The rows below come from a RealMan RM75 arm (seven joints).
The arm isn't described. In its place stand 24 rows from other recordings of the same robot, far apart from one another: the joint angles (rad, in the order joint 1, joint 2, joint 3, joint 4, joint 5, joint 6, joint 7), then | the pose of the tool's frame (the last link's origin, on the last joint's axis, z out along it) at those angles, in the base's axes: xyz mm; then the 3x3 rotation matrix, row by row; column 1 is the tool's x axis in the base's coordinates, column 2 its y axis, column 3 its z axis.
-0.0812, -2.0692, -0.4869, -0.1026, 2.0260, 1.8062, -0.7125 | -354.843, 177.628, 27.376; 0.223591, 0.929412, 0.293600; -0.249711, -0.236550, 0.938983; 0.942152, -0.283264, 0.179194
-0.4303, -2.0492, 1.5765, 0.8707, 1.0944, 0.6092, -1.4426 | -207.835, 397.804, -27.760; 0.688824, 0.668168, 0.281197; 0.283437, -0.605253, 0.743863; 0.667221, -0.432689, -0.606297
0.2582, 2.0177, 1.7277, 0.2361, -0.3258, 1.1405, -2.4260 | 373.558, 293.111, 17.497; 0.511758, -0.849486, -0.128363; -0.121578, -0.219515, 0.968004; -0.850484, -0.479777, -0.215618
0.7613, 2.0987, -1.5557, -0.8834, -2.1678, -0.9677, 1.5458 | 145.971, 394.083, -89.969; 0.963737, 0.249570, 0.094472; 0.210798, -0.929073, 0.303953; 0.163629, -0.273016, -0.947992
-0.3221, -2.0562, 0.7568, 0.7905, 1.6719, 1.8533, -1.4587 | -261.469, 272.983, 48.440; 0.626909, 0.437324, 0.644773; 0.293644, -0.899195, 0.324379; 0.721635, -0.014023, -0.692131
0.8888, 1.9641, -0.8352, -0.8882, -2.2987, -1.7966, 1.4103 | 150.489, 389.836, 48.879; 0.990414, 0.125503, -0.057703; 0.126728, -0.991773, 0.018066; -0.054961, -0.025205, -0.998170
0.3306, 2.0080, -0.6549, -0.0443, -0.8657, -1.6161, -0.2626 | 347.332, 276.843, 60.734; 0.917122, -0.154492, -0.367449; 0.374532, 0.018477, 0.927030; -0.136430, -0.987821, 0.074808
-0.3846, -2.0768, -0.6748, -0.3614, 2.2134, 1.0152, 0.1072 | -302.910, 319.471, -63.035; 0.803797, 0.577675, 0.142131; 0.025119, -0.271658, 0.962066; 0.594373, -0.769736, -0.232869
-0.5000, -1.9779, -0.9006, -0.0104, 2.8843, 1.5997, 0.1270 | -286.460, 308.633, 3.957; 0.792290, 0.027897, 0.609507; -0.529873, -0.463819, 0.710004; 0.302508, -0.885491, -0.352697
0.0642, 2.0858, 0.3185, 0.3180, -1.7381, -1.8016, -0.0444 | 337.164, 177.548, 8.756; 0.680066, -0.709782, -0.183626; 0.358920, 0.103926, 0.927564; -0.639285, -0.696713, 0.325432
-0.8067, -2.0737, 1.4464, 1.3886, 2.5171, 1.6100, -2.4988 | -90.468, 367.389, -9.656; 0.888847, 0.285357, -0.358499; 0.375480, -0.902035, 0.212951; -0.262612, -0.323890, -0.908917
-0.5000, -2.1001, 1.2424, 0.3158, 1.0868, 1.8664, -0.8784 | -194.674, 273.177, -27.499; 0.396337, 0.160377, 0.903989; -0.003426, -0.984360, 0.176137; 0.918099, -0.072906, -0.389588
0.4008, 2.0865, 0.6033, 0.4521, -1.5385, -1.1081, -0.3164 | 326.841, 325.204, -27.897; 0.682452, -0.709872, 0.174188; -0.034850, 0.206438, 0.977839; -0.730099, -0.673399, 0.116145
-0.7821, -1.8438, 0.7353, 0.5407, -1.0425, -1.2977, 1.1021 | -244.697, 432.733, 75.572; 0.572144, 0.811181, 0.120983; 0.677868, -0.550749, 0.487002; 0.461678, -0.196625, -0.864981
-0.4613, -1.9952, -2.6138, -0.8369, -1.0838, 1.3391, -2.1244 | -323.756, 357.230, 98.664; 0.289287, 0.951826, 0.101685; 0.655478, -0.274385, 0.703606; 0.697612, -0.136892, -0.703277
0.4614, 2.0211, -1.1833, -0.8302, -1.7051, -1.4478, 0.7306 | 225.579, 332.315, -9.208; 0.854934, 0.358662, -0.374766; 0.460397, -0.857500, 0.229627; -0.239003, -0.368856, -0.898233
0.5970, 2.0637, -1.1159, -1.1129, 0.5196, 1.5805, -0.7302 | 248.675, 350.244, 17.137; 0.591492, -0.701447, 0.397630; -0.789310, -0.604451, 0.107839; 0.164705, -0.377639, -0.911187
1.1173, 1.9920, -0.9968, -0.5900, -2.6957, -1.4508, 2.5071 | 154.515, 430.342, -8.422; 0.605266, -0.681542, 0.411283; -0.767775, -0.636248, 0.075565; 0.210177, -0.361510, -0.908370
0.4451, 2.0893, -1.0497, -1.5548, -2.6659, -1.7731, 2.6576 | 235.360, 319.941, 78.810; 0.461224, -0.769198, 0.442275; -0.886994, -0.386966, 0.251990; -0.022685, -0.508519, -0.860752
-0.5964, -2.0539, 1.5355, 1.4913, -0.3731, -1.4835, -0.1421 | -161.248, 366.859, 11.839; 0.437357, 0.727475, -0.528677; 0.886301, -0.249140, 0.390384; 0.152280, -0.639304, -0.753725
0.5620, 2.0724, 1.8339, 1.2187, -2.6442, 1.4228, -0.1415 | 229.092, 363.571, 4.688; 0.317745, -0.830100, 0.458227; -0.942354, -0.222993, 0.249487; -0.104918, -0.511085, -0.853103
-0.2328, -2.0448, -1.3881, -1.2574, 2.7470, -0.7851, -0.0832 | -284.476, 330.679, -38.551; 0.449067, 0.757491, -0.473863; 0.828485, -0.154408, 0.538303; 0.334591, -0.634323, -0.696910
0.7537, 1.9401, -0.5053, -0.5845, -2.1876, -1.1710, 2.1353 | 266.808, 435.233, 71.451; 0.351465, -0.930644, -0.101853; -0.681522, -0.328927, 0.653708; -0.641872, -0.160341, -0.749861
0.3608, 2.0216, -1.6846, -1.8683, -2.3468, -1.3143, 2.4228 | 92.070, 303.335, 3.892; 0.990429, -0.126238, 0.055802; -0.138019, -0.903515, 0.405724; -0.000800, -0.409543, -0.912291
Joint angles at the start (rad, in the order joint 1, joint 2, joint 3, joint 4, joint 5, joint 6, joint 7):
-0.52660, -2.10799, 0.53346, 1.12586, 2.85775, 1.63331, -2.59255
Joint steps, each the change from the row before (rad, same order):
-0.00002, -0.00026, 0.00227, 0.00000, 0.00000, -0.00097, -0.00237
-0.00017, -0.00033, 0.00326, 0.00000, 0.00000, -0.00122, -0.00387
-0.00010, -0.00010, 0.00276, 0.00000, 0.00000, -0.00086, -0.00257
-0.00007, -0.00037, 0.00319, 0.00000, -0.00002, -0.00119, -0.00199
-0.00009, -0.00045, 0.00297, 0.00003, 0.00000, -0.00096, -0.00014
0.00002, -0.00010, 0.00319, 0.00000, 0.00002, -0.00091, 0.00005
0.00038, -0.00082, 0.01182, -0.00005, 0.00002, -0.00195, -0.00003
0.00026, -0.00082, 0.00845, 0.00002, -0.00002, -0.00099, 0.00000
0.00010, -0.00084, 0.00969, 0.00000, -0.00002, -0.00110, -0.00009
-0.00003, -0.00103, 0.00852, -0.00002, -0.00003, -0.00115, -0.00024
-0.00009, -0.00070, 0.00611, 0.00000, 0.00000, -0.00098, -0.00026
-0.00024, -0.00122, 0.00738, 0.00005, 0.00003, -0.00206, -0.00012
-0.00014, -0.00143, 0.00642, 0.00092, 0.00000, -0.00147, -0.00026
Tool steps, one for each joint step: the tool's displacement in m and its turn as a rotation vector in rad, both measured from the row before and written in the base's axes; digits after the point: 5 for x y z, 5 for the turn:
0.00017, 0.00021, -0.00025, -0.00014, 0.00077, 0.00075
0.00030, 0.00033, -0.00035, -0.00013, 0.00094, 0.00138
0.00023, 0.00026, -0.00023, -0.00042, 0.00101, 0.00061
0.00027, 0.00028, -0.00037, -0.00082, 0.00126, -0.00018
0.00029, 0.00025, -0.00039, -0.00158, 0.00141, -0.00170
0.00022, 0.00024, -0.00026, -0.00171, 0.00182, -0.00185
0.00089, 0.00057, -0.00127, -0.00763, 0.00543, -0.00606
0.00071, 0.00034, -0.00103, -0.00585, 0.00346, -0.00433
0.00086, 0.00046, -0.00115, -0.00667, 0.00400, -0.00507
0.00083, 0.00043, -0.00114, -0.00580, 0.00330, -0.00449
0.00060, 0.00035, -0.00079, -0.00397, 0.00248, -0.00325
0.00077, 0.00053, -0.00107, -0.00432, 0.00322, -0.00447
0.00079, 0.00045, -0.00093, -0.00354, 0.00275, -0.00405

